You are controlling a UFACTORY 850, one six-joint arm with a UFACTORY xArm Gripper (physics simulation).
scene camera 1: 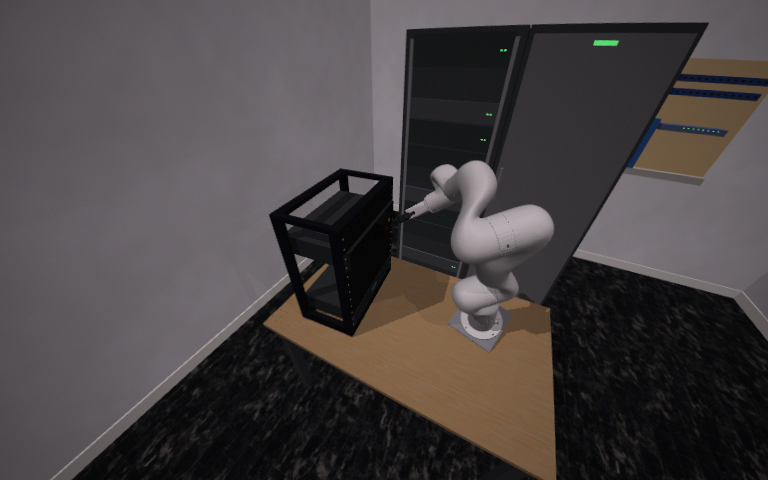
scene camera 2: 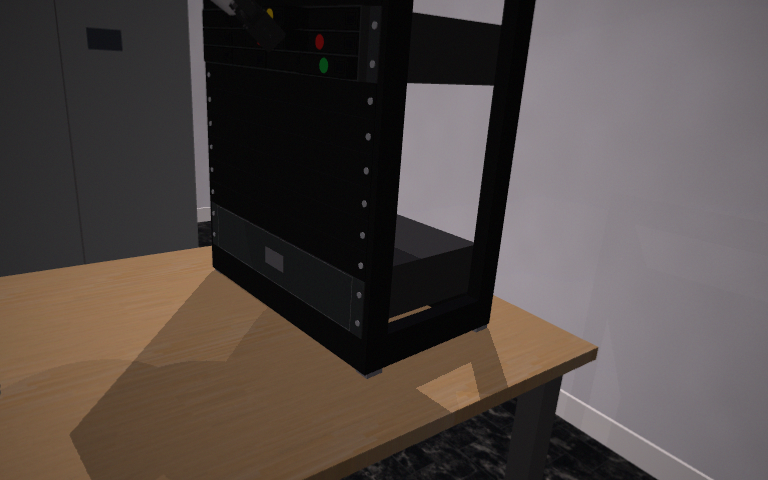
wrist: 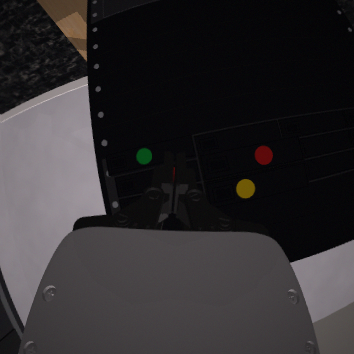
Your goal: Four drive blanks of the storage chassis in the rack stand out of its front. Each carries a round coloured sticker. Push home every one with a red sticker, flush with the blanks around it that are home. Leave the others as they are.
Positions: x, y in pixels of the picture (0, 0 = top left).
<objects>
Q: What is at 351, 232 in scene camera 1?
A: A black rack.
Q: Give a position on a black rack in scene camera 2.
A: At 305, 141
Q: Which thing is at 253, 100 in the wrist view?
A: A black rack.
</objects>
